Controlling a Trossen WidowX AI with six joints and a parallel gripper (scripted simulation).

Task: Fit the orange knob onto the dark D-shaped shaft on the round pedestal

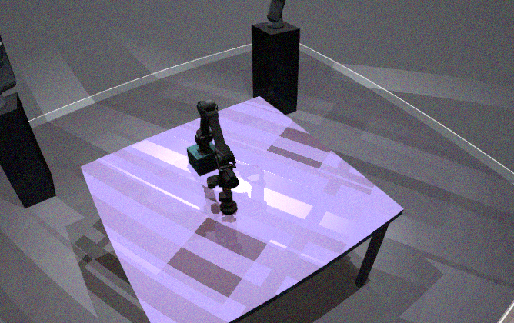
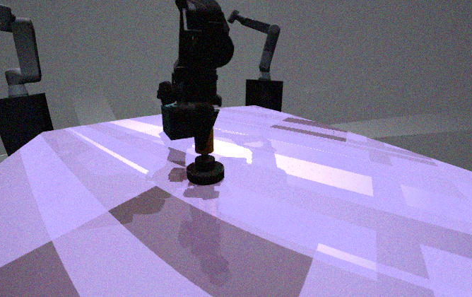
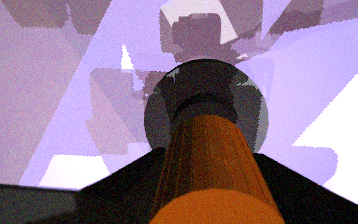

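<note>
My gripper tip is 2 cm below the orange knob. Round my gripper tip: dark round pedestal (4 cm below).
</note>
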